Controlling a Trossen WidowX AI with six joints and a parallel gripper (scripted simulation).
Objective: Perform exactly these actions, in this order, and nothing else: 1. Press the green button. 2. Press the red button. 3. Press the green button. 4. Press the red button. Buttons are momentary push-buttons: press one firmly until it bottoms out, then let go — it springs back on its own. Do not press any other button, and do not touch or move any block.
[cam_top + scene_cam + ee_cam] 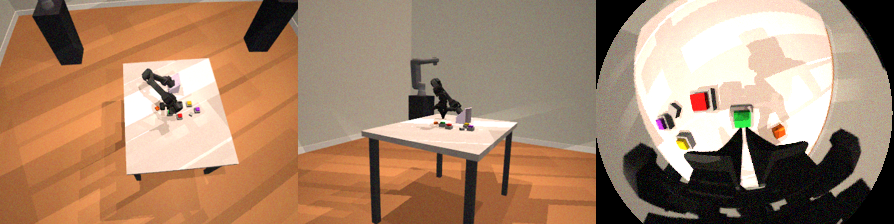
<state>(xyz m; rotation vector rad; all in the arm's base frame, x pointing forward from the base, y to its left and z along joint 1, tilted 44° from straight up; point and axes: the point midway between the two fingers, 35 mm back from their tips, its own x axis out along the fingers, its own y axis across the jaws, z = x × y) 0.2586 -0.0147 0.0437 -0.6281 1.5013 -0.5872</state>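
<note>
Now: gripper tip 3 cm above the green button. Round my gripper tip: small grey block (2 cm ahead, 19 cm to the left, 6 cm below); orange block (5 cm behind, 11 cm to the right, 6 cm below); red button (4 cm ahead, 8 cm to the left, 3 cm below).
</note>
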